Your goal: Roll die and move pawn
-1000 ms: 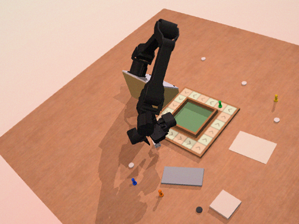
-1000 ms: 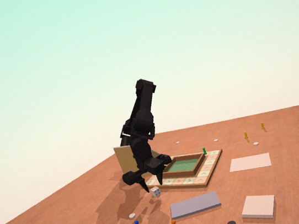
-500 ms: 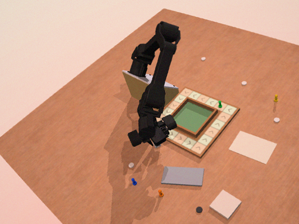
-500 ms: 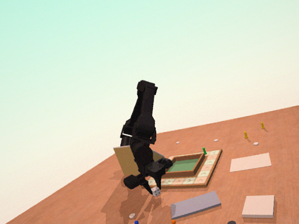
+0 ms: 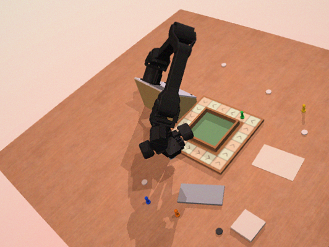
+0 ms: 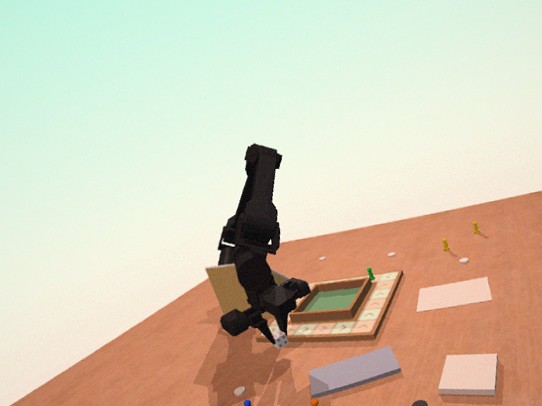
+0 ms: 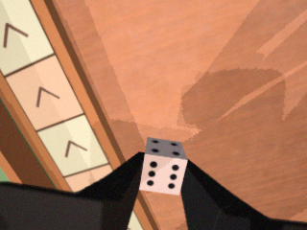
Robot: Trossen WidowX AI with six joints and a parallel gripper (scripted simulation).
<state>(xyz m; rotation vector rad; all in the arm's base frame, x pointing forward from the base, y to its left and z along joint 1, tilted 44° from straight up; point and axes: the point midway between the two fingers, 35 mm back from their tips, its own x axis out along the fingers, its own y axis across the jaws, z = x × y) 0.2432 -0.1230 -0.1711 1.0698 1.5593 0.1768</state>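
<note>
Right now the green pawn is 28 cm to the left of my gripper tip and 13 cm ahead of it. Round my gripper tip: blue pawn (19 cm to the right, 3 cm ahead, 1 cm below); green dice tray (18 cm to the left, 6 cm ahead, 2 cm below); white die (right at my gripper tip).
</note>
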